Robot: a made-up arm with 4 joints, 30 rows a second.
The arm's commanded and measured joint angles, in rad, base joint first. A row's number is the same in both.
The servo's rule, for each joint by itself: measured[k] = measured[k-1] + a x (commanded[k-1-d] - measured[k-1]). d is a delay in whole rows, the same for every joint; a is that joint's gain. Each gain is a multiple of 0.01, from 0.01 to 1. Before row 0 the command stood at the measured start. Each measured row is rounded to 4 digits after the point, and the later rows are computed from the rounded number. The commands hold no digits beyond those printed.
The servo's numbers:
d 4
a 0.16 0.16 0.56 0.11
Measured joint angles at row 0:
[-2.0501, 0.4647, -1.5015, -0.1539]
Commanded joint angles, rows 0 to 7:
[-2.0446, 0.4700, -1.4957, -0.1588]
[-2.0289, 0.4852, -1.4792, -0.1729]
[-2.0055, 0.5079, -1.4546, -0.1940]
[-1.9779, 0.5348, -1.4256, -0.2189]
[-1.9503, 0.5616, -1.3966, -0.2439]
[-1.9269, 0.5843, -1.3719, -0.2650]
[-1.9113, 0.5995, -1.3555, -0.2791]
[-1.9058, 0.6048, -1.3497, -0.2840]
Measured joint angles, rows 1 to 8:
[-2.0501, 0.4647, -1.5015, -0.1539]
[-2.0501, 0.4647, -1.5015, -0.1539]
[-2.0501, 0.4647, -1.5015, -0.1539]
[-2.0501, 0.4647, -1.5015, -0.1539]
[-2.0492, 0.4655, -1.4983, -0.1544]
[-2.0460, 0.4687, -1.4876, -0.1564]
[-2.0395, 0.4750, -1.4691, -0.1605]
[-2.0296, 0.4846, -1.4447, -0.1669]

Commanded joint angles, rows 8 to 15:
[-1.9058, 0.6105, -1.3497, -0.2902]
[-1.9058, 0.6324, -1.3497, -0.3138]
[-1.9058, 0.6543, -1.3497, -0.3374]
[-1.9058, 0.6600, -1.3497, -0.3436]
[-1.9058, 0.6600, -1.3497, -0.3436]
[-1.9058, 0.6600, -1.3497, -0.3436]
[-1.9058, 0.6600, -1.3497, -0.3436]
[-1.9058, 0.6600, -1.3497, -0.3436]
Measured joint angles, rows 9 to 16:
[-2.0169, 0.4969, -1.4178, -0.1754]
[-2.0025, 0.5109, -1.3921, -0.1853]
[-1.9879, 0.5251, -1.3716, -0.1956]
[-1.9748, 0.5379, -1.3593, -0.2053]
[-1.9638, 0.5495, -1.3539, -0.2146]
[-1.9545, 0.5628, -1.3515, -0.2255]
[-1.9467, 0.5774, -1.3505, -0.2378]
[-1.9402, 0.5906, -1.3501, -0.2494]

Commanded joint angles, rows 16 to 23:
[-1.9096, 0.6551, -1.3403, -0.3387]
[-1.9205, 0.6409, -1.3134, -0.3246]
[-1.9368, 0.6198, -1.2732, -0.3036]
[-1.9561, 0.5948, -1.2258, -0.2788]
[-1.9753, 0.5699, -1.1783, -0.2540]
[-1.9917, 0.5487, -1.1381, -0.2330]
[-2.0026, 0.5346, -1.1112, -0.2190]
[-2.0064, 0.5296, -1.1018, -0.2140]
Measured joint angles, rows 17 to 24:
[-1.9347, 0.6017, -1.3499, -0.2598]
[-1.9301, 0.6110, -1.3498, -0.2690]
[-1.9262, 0.6188, -1.3497, -0.2772]
[-1.9229, 0.6254, -1.3497, -0.2845]
[-1.9208, 0.6302, -1.3444, -0.2905]
[-1.9208, 0.6319, -1.3270, -0.2943]
[-1.9234, 0.6300, -1.2969, -0.2953]
[-1.9286, 0.6244, -1.2571, -0.2935]

